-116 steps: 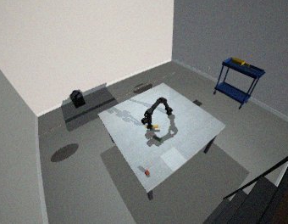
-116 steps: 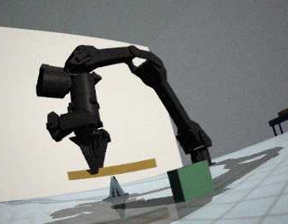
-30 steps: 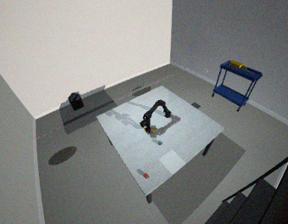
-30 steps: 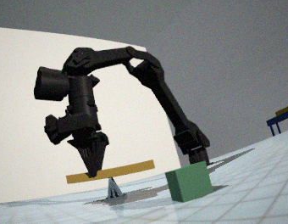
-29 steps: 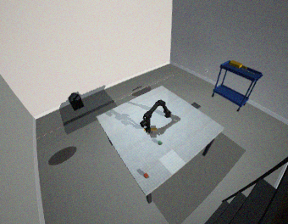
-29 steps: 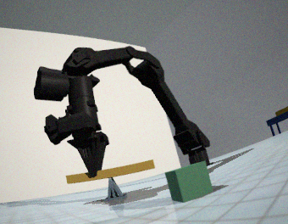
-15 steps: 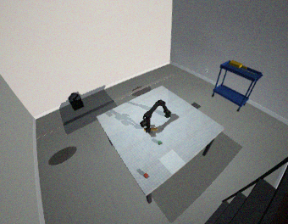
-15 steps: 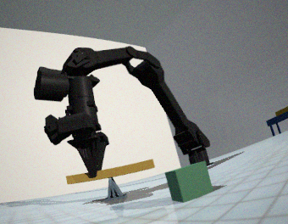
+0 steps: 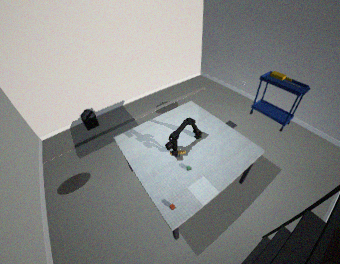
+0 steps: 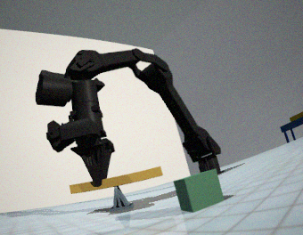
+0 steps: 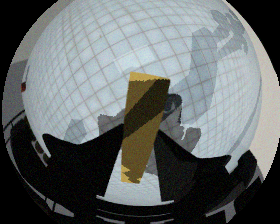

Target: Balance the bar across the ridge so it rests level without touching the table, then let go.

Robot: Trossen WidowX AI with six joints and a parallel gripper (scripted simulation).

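Right now my gripper tip is 20 mm past the yellow bar and 20 mm to the right of it. From my gripper tip the other things lie so: green block: 220 mm to the left, 30 mm below; red object: 350 mm ahead, 440 mm to the left, 30 mm below.
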